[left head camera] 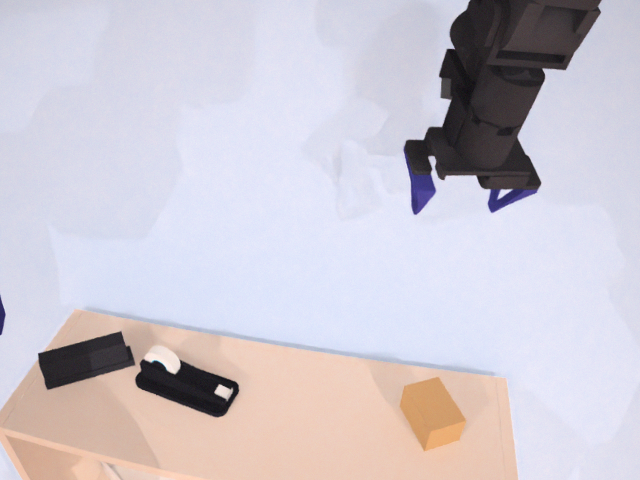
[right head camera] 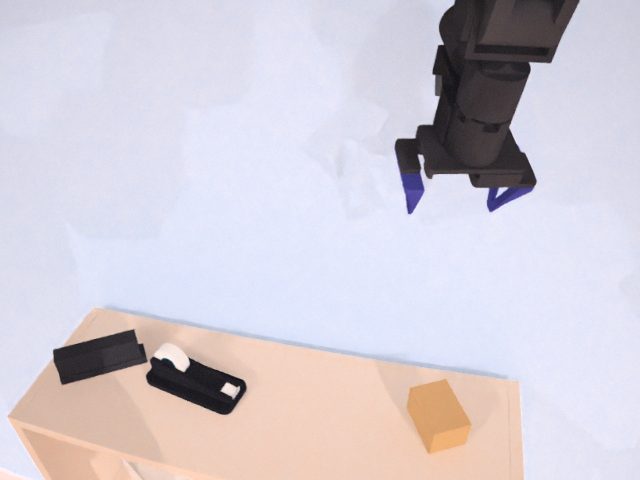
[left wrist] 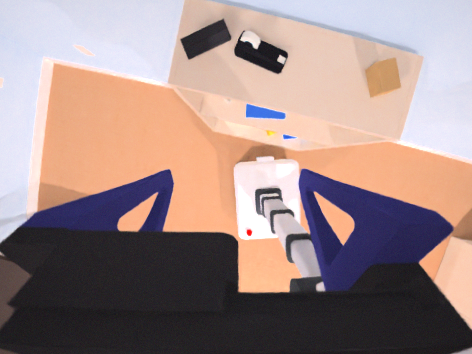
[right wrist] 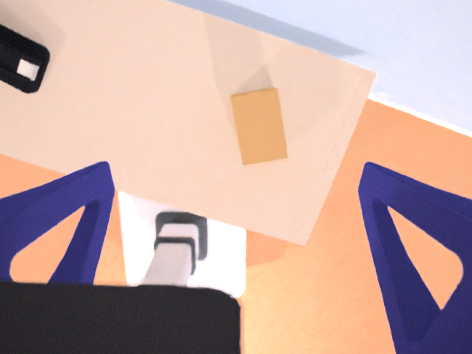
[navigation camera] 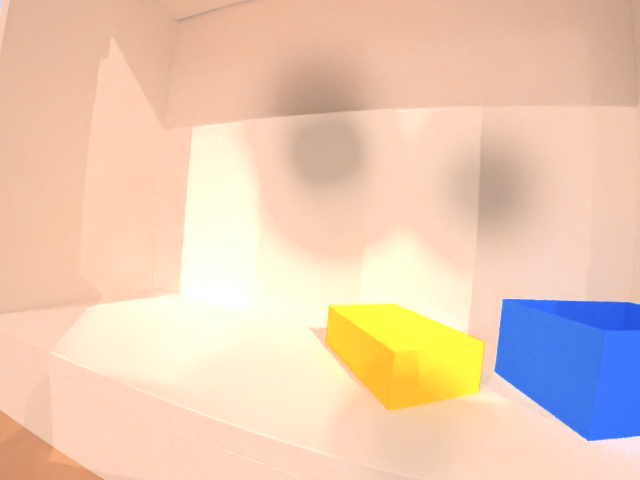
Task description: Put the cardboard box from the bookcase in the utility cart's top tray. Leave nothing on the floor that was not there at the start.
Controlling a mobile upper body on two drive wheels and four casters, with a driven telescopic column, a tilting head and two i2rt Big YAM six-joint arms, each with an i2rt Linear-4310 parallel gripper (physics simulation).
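Places are measured from the left arm's base along level axes (x ahead, y left, z up), in millimetres.
Pixels of known places: left gripper, between the fingertips: [left wrist: 235,176]; right gripper, between the fingertips: [left head camera: 453,209] [right head camera: 449,209] [right wrist: 236,175].
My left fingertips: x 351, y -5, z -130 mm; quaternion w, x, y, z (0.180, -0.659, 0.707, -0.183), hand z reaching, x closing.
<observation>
Ahead of a thing's pixels: the offset from my left fingertips to its middle. Level surfaces: height alone.
The cardboard box {dy -470, dx +231, dz -440 mm} [left head camera: 431,413] [right head camera: 439,415] [left wrist: 383,77] [right wrist: 259,126] is a small plain tan block lying near the right end of the bookcase top {dz -465 mm} [left head camera: 310,392] [right head camera: 320,392] [left wrist: 320,60] [right wrist: 150,100]. My right gripper [left head camera: 453,210] [right head camera: 450,210] [right wrist: 236,175] is open and empty. It is above the bookcase, and the box shows between and beyond its fingers in the right wrist view. My left gripper [left wrist: 235,176] is open and empty, farther left; a sliver of its finger shows at the left edge of the left head view. The utility cart is not recognisable in these views.
A black tape dispenser {dy -96, dx +336, dz -431 mm} [left head camera: 186,387] [right head camera: 196,386] [left wrist: 260,56] and a black block-like object {dy +71, dx +380, dz -438 mm} [left head camera: 87,361] [right head camera: 98,356] [left wrist: 205,39] stand left on the bookcase top. A yellow box {dy -294, dx +262, dz -1403 mm} [navigation camera: 403,356] and a blue bin {dy -480, dx +201, dz -1388 mm} [navigation camera: 547,361] stand on a shelf inside. My white base [left wrist: 250,210] is close to the bookcase front.
</observation>
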